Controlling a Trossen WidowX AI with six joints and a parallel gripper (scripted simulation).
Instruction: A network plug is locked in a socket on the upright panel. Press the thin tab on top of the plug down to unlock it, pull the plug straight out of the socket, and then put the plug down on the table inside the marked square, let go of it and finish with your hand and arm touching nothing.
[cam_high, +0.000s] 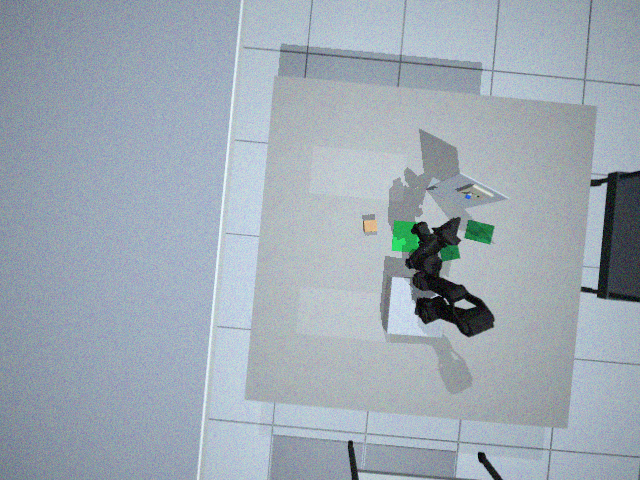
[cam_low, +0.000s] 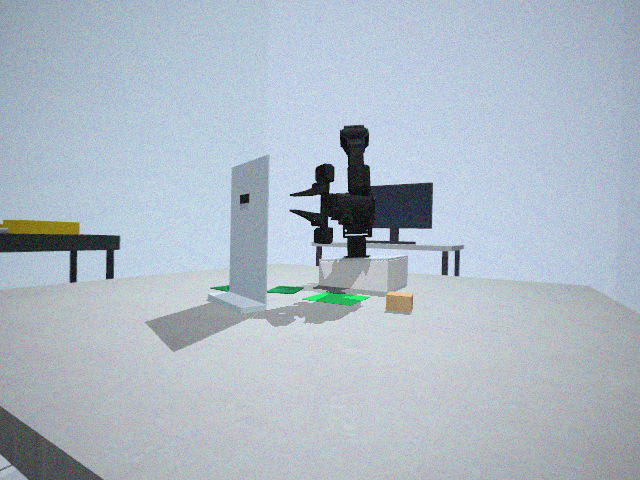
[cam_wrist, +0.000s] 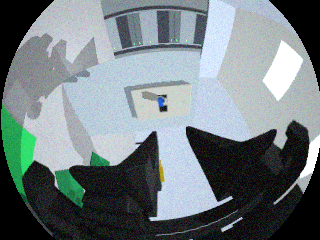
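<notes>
Now: the network plug 90 mm ahead of my gripper tip and 30 mm to the right of it. From my gripper tip the other things lie so: orange block 240 mm to the left, 210 mm below, 70 mm behind; upright grey panel 110 mm ahead, 90 mm below, 40 mm to the right; green marked square 220 mm below, 90 mm to the left, 80 mm behind.
</notes>
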